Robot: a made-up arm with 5 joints.
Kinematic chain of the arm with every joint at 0, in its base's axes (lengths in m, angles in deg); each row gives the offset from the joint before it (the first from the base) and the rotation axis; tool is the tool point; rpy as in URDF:
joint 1: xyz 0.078 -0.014 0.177 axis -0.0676 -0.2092 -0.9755
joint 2: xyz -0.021 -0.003 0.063 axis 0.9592 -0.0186 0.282
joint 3: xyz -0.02 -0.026 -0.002 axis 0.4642 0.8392 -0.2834
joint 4: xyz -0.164 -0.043 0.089 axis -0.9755 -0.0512 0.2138
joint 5: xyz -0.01 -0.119 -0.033 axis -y
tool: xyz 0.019 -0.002 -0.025 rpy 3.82 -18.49 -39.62
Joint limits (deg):
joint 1: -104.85..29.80
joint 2: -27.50..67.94
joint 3: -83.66..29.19
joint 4: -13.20..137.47
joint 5: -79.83..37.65
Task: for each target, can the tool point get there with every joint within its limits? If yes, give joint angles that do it. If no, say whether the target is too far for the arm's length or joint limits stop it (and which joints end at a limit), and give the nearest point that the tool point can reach.
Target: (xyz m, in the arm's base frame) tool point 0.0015 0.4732 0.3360
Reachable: no: too far | nearest point -0.1069 0.1965 0.3688 | short by 0.299 m
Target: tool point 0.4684 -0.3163 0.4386
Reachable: no: too far | nearest point 0.3243 -0.2061 0.3575 | short by 0.199 m
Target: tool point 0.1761 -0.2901 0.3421
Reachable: yes | joints -54.82 27.79 -11.93 92.45 -44.00
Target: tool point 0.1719 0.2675 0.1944
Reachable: no: joint limits stop it (at a limit: joint 1, joint 2, joint 3) | nearest point 0.3326 0.0435 0.1670 | short by 0.277 m
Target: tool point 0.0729 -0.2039 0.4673
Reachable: yes | joints -62.30 -6.57 -9.99 116.15 -43.62
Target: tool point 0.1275 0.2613 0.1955
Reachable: no: joint limits stop it (at a limit: joint 1, joint 2, joint 4, joint 5) | nearest point -0.0748 0.1794 0.3295 | short by 0.256 m
